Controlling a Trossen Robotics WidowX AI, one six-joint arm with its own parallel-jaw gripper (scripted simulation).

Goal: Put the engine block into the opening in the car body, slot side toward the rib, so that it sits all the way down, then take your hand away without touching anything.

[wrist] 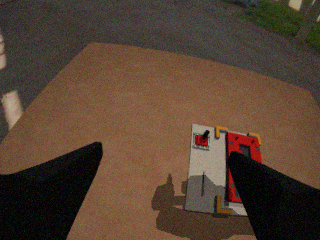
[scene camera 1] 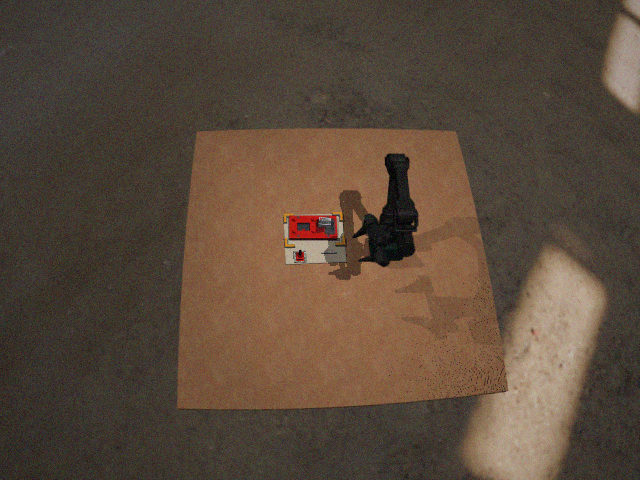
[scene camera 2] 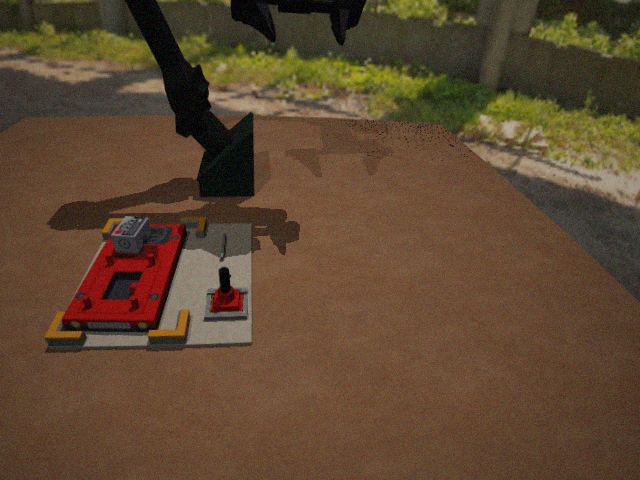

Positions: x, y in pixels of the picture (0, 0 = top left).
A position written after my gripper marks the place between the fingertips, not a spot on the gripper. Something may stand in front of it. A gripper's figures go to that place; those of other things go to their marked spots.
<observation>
My gripper (wrist: 167, 154): 0.10 m from the lens. A red car body (wrist: 250, 146): 0.50 m from the lens. A grey plate (wrist: 206, 186): 0.41 m from the lens. The marked spots on the grey plate and the red car body are 0.19 m apart.
</observation>
